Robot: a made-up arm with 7 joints. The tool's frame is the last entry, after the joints.
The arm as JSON. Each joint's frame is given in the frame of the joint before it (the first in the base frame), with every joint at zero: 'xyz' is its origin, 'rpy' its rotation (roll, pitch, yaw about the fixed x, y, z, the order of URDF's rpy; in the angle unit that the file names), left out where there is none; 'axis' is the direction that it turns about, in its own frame. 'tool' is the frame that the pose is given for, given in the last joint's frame.
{
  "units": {
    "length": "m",
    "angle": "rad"
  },
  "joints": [
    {
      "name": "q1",
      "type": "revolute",
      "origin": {
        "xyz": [
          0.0,
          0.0,
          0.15
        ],
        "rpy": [
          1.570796,
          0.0,
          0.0
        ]
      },
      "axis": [
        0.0,
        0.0,
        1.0
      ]
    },
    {
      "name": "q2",
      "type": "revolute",
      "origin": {
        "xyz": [
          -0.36,
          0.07,
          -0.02
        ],
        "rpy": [
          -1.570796,
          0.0,
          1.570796
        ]
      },
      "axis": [
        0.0,
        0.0,
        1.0
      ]
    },
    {
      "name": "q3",
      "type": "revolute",
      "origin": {
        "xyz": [
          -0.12,
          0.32,
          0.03
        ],
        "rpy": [
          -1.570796,
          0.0,
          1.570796
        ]
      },
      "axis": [
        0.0,
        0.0,
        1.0
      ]
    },
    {
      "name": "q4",
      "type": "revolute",
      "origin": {
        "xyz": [
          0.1,
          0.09,
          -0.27
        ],
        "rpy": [
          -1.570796,
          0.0,
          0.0
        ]
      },
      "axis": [
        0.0,
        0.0,
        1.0
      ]
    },
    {
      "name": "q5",
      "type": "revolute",
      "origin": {
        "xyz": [
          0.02,
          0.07,
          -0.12
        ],
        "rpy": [
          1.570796,
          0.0,
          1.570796
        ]
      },
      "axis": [
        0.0,
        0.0,
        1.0
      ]
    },
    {
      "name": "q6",
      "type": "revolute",
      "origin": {
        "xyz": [
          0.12,
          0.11,
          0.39
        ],
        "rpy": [
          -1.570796,
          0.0,
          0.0
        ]
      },
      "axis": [
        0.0,
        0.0,
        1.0
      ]
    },
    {
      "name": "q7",
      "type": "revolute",
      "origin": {
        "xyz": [
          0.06,
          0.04,
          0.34
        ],
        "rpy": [
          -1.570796,
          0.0,
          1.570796
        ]
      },
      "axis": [
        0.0,
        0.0,
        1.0
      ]
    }
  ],
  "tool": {
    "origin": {
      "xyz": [
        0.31,
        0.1,
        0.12
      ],
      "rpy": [
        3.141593,
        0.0,
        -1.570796
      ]
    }
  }
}
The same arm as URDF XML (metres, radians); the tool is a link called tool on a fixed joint. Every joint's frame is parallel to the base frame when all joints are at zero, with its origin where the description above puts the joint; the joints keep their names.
<robot name="arm">
  <joint name="q1" type="continuous">
    <parent link="base_link"/>
    <child link="link1"/>
    <origin xyz="0 0 0.15" rpy="0 0 0"/>
    <axis xyz="0 -1 0"/>
  </joint>
  <joint name="q2" type="continuous">
    <parent link="link1"/>
    <child link="link2"/>
    <origin xyz="-0.36 0.02 0.07" rpy="0 0 0"/>
    <axis xyz="-1 0 0"/>
  </joint>
  <joint name="q3" type="continuous">
    <parent link="link2"/>
    <child link="link3"/>
    <origin xyz="-0.03 0.32 -0.12" rpy="0 0 0"/>
    <axis xyz="0 0 -1"/>
  </joint>
  <joint name="q4" type="continuous">
    <parent link="link3"/>
    <child link="link4"/>
    <origin xyz="0.09 0.1 0.27" rpy="0 0 0"/>
    <axis xyz="1 0 0"/>
  </joint>
  <joint name="q5" type="continuous">
    <parent link="link4"/>
    <child link="link5"/>
    <origin xyz="-0.12 0.02 0.07" rpy="0 0 0"/>
    <axis xyz="0 1 0"/>
  </joint>
  <joint name="q6" type="continuous">
    <parent link="link5"/>
    <child link="link6"/>
    <origin xyz="0.11 0.39 0.12" rpy="0 0 0"/>
    <axis xyz="1 0 0"/>
  </joint>
  <joint name="q7" type="continuous">
    <parent link="link6"/>
    <child link="link7"/>
    <origin xyz="0.34 -0.04 0.06" rpy="0 0 0"/>
    <axis xyz="0 0 -1"/>
  </joint>
  <joint name="tool_fixed" type="fixed">
    <parent link="link7"/>
    <child link="tool"/>
    <origin xyz="-0.1 -0.31 -0.12" rpy="0 0 0"/>
  </joint>
  <link name="base_link"/>
  <link name="link1"/>
  <link name="link2"/>
  <link name="link3"/>
  <link name="link4"/>
  <link name="link5"/>
  <link name="link6"/>
  <link name="link7"/>
  <link name="tool"/>
</robot>

